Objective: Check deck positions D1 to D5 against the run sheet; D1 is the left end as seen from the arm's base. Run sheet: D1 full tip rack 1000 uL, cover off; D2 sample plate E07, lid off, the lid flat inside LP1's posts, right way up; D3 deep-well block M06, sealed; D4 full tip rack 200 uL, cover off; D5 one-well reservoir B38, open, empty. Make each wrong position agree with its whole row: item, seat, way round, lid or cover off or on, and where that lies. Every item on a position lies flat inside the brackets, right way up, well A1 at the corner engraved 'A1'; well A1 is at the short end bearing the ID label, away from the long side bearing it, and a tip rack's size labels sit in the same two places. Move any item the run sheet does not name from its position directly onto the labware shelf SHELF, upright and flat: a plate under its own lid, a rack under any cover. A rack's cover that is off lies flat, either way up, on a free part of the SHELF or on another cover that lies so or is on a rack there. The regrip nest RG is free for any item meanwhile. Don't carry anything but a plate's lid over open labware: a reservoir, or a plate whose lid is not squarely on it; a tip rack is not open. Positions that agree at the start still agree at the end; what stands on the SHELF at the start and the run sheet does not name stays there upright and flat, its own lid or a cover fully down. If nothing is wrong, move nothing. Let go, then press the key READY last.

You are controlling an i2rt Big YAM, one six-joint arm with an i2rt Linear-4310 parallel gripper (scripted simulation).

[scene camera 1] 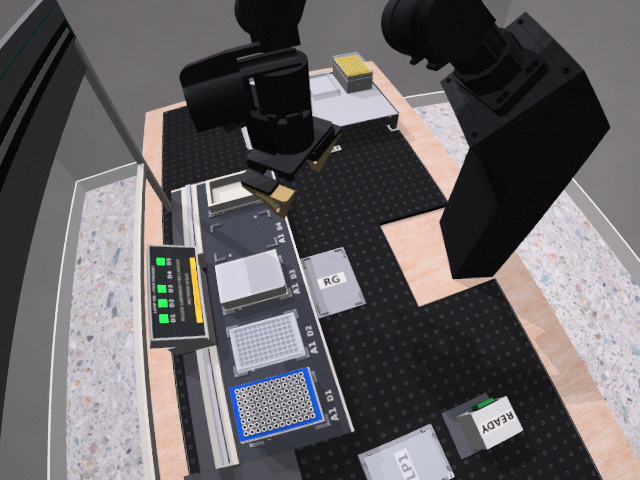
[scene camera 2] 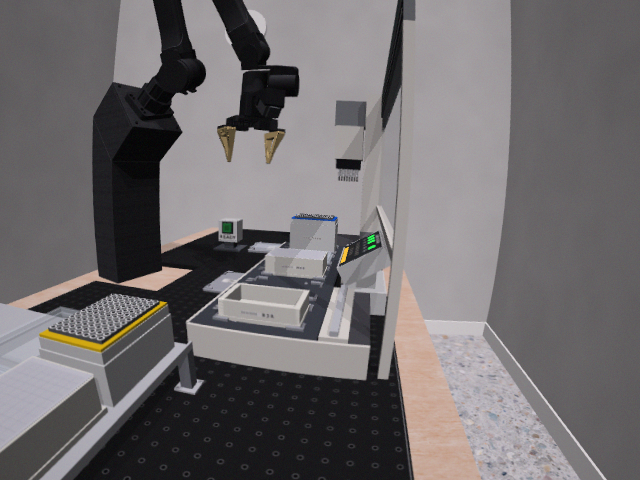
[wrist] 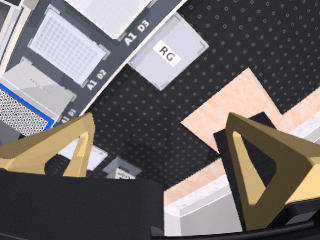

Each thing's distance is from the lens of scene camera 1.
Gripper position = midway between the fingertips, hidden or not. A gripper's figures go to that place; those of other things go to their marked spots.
my gripper (scene camera 1: pixel 299 192): 49 cm
blue-rimmed tip rack (scene camera 1: pixel 271 407): 52 cm
one-well reservoir (scene camera 1: pixel 228 189): 84 cm
The marked spots on the blue-rimmed tip rack and the one-well reservoir are 53 cm apart.
